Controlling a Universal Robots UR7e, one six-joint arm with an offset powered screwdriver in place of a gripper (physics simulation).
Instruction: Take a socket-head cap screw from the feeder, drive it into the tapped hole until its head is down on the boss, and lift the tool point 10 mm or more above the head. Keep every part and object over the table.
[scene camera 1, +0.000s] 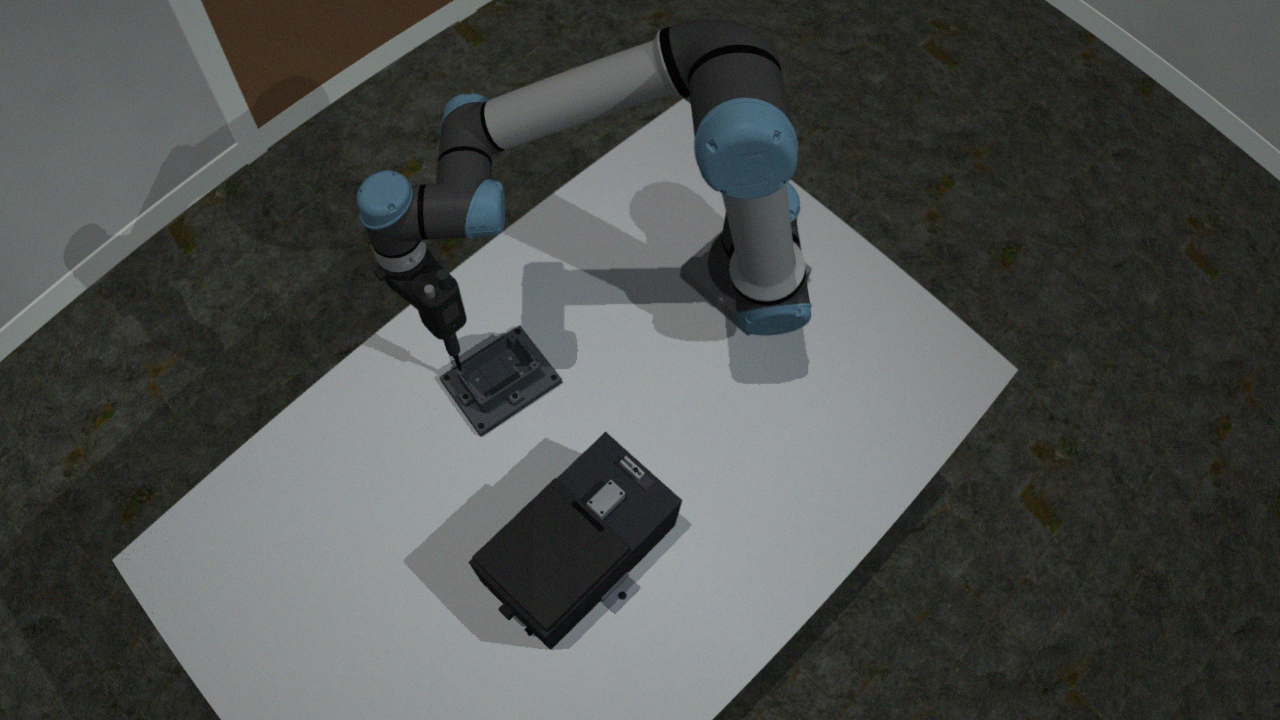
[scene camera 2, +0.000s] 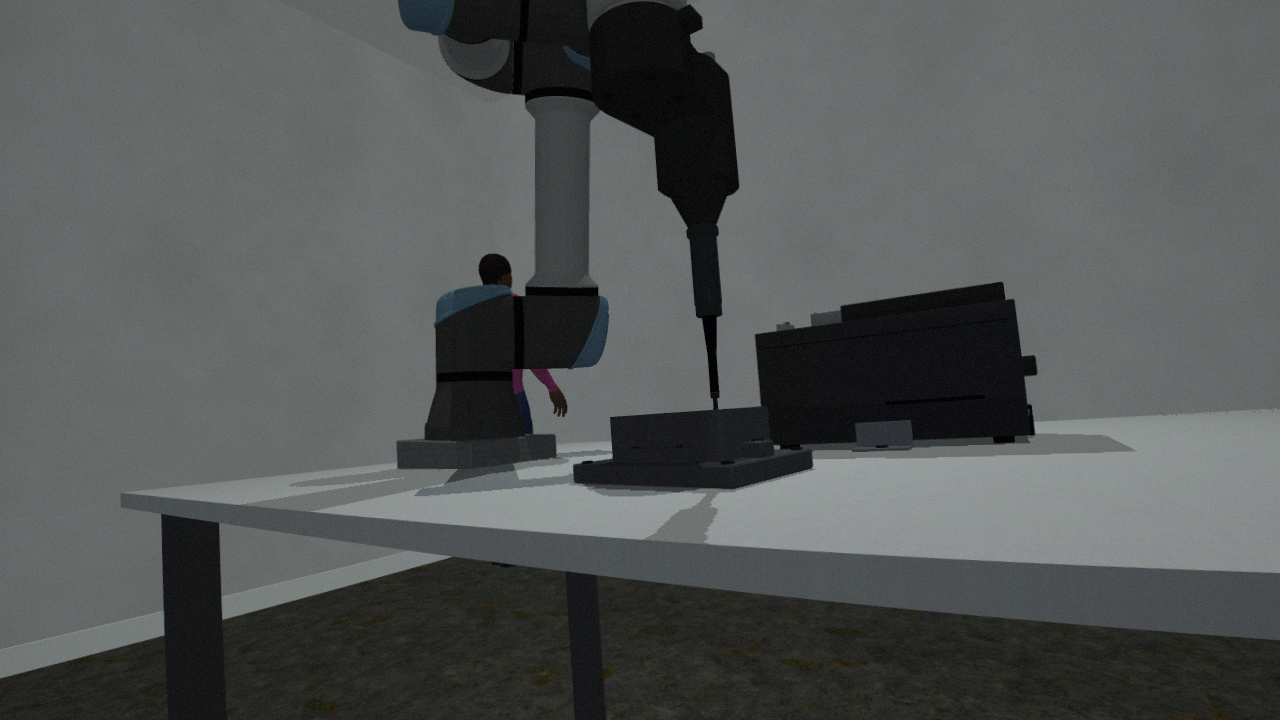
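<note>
The dark grey housing (scene camera 1: 501, 411) (scene camera 2: 662, 438) lies flat on the table, with a raised rectangular wall on a wider flange. My screwdriver tip (scene camera 1: 459, 367) (scene camera 2: 715, 402) points down at the wall's corner nearest the table's far-left edge in the scene camera 1 view. In the scene camera 2 view its lower end meets the line of the wall's top edge, and a thin dark piece shows at the end; whether it is a screw or the bit cannot be told. The tapped hole is too small to make out. The black feeder (scene camera 1: 546, 555) (scene camera 2: 895, 376) stands apart from the housing; no separate screw can be made out on it.
A light plate (scene camera 1: 606, 498) lies on the feeder's top. A small grey block (scene camera 1: 620, 593) (scene camera 2: 882, 434) is beside the feeder. The arm's base (scene camera 2: 474, 452) stands on the white table (scene camera 1: 313, 537) (scene camera 2: 984, 501). A person (scene camera 2: 494, 268) is behind the arm.
</note>
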